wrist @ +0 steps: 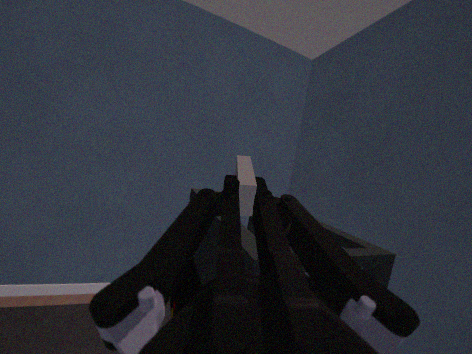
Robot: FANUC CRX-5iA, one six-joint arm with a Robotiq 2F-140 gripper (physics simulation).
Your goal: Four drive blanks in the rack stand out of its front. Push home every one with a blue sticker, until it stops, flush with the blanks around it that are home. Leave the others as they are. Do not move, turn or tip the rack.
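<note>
My gripper [242, 168] is shut, its dark fingers together in the middle of the wrist view, with a pale block-shaped tip piece at their ends and no object held. Behind the fingers stands a dark grey-green box-like body [377, 265] with a raised rim, largely hidden by the gripper; it may be the rack, but I cannot tell for sure. I cannot make out drive blanks or blue stickers. The distance from the fingertips to this body cannot be judged.
Blue walls [125, 125] meet in a corner right of centre, under a pale ceiling [305, 25]. A white skirting strip [50, 290] runs above the brownish floor [45, 327] at lower left. A tiny red and yellow patch [173, 306] shows beside the left finger linkage.
</note>
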